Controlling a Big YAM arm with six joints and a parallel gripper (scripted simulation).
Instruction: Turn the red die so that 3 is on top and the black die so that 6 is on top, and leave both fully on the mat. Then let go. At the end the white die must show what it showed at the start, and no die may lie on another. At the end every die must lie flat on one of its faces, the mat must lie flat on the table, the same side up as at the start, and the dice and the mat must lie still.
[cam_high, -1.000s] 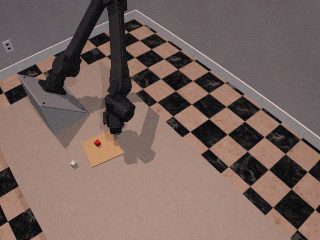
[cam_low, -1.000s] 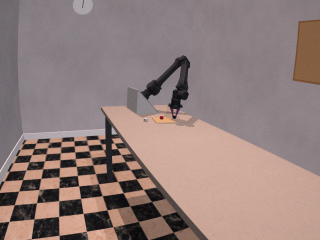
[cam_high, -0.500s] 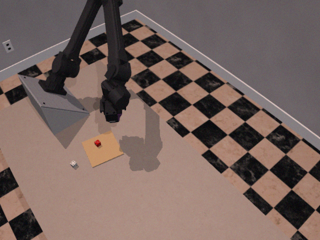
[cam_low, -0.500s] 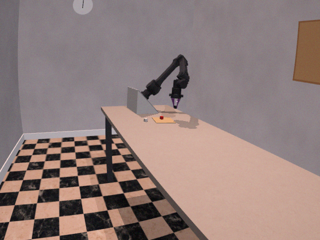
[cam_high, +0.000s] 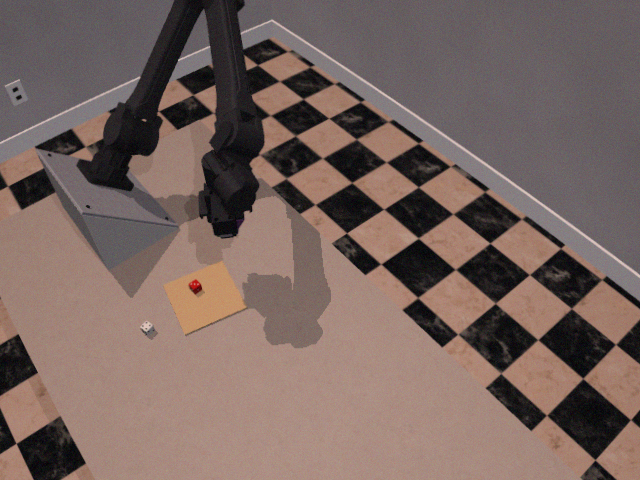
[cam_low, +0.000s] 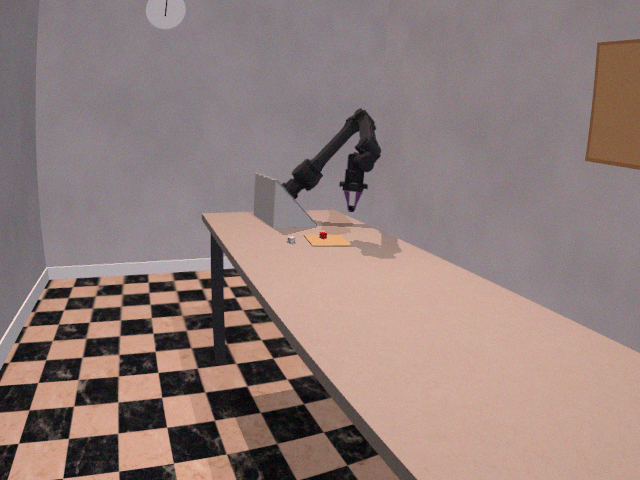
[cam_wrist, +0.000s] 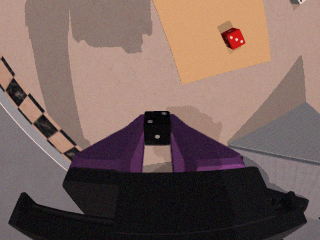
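Now: hand 3 cm short of the orange mat, 11 cm to the left of it and 11 cm above it. Round my hand: white die (3 cm ahead, 24 cm to the right, 10 cm below); then red die (11 cm to the right, 10 cm below); then black die (right at my hand).
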